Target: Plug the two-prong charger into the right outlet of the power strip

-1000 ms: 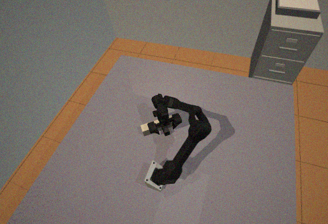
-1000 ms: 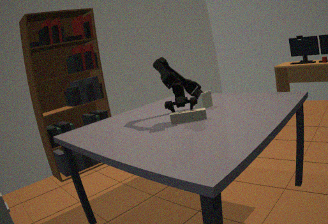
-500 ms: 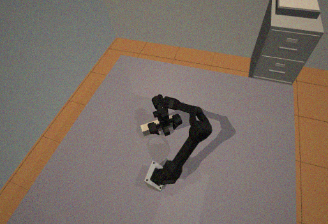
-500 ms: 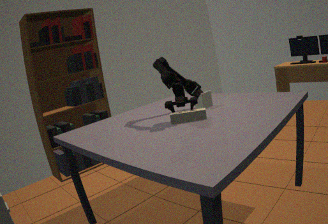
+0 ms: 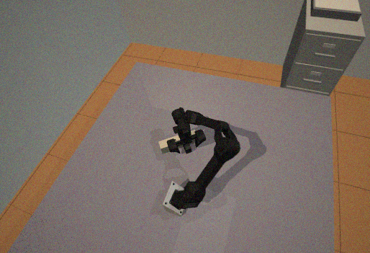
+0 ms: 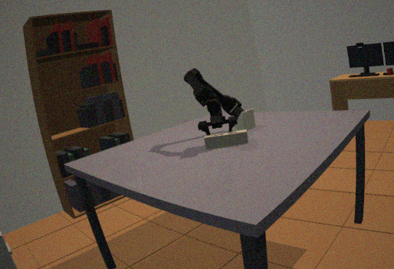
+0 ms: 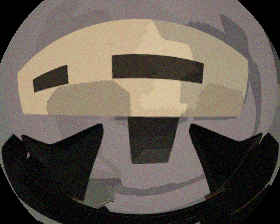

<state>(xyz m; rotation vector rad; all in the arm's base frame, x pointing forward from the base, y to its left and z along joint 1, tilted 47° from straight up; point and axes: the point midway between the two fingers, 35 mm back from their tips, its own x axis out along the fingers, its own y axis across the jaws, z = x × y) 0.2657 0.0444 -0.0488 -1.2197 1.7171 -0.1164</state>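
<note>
My gripper tip is now 2 cm to the right of the dark charger, 2 cm short of it and 1 cm below it.
</note>
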